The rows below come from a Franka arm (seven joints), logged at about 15 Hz.
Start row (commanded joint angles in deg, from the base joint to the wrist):
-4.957 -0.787 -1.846 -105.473 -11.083 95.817 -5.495
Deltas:
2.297 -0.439 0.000 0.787 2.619 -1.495 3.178
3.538 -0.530 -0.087 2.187 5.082 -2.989 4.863
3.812 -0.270 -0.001 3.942 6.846 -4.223 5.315
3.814 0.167 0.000 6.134 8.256 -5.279 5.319
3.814 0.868 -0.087 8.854 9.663 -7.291 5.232
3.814 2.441 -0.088 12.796 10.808 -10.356 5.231
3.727 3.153 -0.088 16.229 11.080 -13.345 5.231
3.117 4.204 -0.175 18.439 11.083 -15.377 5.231
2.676 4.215 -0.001 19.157 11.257 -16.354 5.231
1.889 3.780 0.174 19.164 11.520 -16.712 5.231
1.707 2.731 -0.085 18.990 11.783 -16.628 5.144
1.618 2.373 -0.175 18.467 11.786 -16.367 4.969
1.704 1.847 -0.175 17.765 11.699 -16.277 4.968
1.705 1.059 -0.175 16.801 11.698 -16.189 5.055
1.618 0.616 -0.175 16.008 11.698 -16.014 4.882
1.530 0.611 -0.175 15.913 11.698 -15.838 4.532
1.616 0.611 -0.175 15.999 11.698 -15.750 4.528
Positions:
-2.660 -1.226 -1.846 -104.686 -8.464 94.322 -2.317
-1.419 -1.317 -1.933 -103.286 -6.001 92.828 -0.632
-1.145 -1.057 -1.847 -101.531 -4.237 91.594 -0.180
-1.143 -0.620 -1.846 -99.339 -2.827 90.538 -0.176
-1.143 0.081 -1.933 -96.619 -1.420 88.526 -0.263
-1.143 1.654 -1.934 -92.677 -0.275 85.461 -0.264
-1.230 2.366 -1.934 -89.244 -0.003 82.472 -0.264
-1.840 3.417 -2.021 -87.034 0.000 80.440 -0.264
-2.281 3.428 -1.847 -86.316 0.174 79.463 -0.264
-3.068 2.993 -1.672 -86.309 0.437 79.105 -0.264
-3.250 1.944 -1.931 -86.483 0.700 79.189 -0.351
-3.339 1.586 -2.021 -87.006 0.703 79.450 -0.526
-3.253 1.060 -2.021 -87.708 0.616 79.540 -0.527
-3.252 0.272 -2.021 -88.672 0.615 79.628 -0.440
-3.339 -0.171 -2.021 -89.465 0.615 79.803 -0.613
-3.427 -0.176 -2.021 -89.560 0.615 79.979 -0.963
-3.341 -0.176 -2.021 -89.474 0.615 80.067 -0.967

